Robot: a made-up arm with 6 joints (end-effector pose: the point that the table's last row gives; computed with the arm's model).
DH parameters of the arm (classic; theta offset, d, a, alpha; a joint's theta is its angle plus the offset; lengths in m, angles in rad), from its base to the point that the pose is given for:
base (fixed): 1.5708 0.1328 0 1.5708
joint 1: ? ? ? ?
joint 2: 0 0.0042 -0.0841 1.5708
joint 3: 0 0.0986 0.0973 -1.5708
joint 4: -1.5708 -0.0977 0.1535 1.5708
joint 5: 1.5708 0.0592 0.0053 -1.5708
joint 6: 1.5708 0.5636 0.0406 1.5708
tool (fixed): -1.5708 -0.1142 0 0
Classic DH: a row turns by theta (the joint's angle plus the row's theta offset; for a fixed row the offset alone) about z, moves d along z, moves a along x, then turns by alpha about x.
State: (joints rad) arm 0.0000 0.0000 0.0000 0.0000 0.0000 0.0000
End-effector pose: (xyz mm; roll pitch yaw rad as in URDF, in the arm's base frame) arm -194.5 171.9 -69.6 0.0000 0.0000 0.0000
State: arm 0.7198 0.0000 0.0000 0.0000 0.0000 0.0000
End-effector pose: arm -194.5 262.7 93.9 0.7198 0.0000 0.0000
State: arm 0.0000 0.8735 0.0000 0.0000 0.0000 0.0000
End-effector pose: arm -78.9 -65.0 -69.6 0.0000 0.0000 0.8735
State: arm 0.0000 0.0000 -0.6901 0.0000 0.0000 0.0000
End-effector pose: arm -194.5 22.4 -72.4 -0.6901 0.0000 0.0000
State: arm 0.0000 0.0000 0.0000 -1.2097 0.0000 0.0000
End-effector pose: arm 53.3 567.6 -69.6 0.0000 0.0000 -1.2097
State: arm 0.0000 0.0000 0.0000 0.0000 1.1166 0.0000
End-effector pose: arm 219.7 171.9 -514.9 0.0000 -1.1166 0.0000
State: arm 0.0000 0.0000 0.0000 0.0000 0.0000 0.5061
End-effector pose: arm -194.5 111.5 -75.0 -0.5061 0.0000 0.0000
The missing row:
joint 1: 0 0.117 0.1773 -1.5708
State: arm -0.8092 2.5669 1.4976 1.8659 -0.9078 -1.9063
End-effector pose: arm 293.1 437.6 -331.1 2.4037 -1.2214 -2.6418
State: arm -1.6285 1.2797 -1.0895 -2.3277 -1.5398 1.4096
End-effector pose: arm -285.7 72.9 -87.7 -2.1448 -0.3076 -0.4634
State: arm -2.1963 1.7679 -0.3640 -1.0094 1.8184 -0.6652
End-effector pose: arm 517.1 -765.2 -35.8 0.1347 0.3025 2.1258
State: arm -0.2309 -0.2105 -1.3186 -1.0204 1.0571 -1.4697
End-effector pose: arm 64.1 -476.0 -154.7 -1.1012 -0.4705 1.0982
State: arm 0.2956 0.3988 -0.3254 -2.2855 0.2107 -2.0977
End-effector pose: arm 373.8 609.2 70.1 2.2190 -0.1739 -1.9285
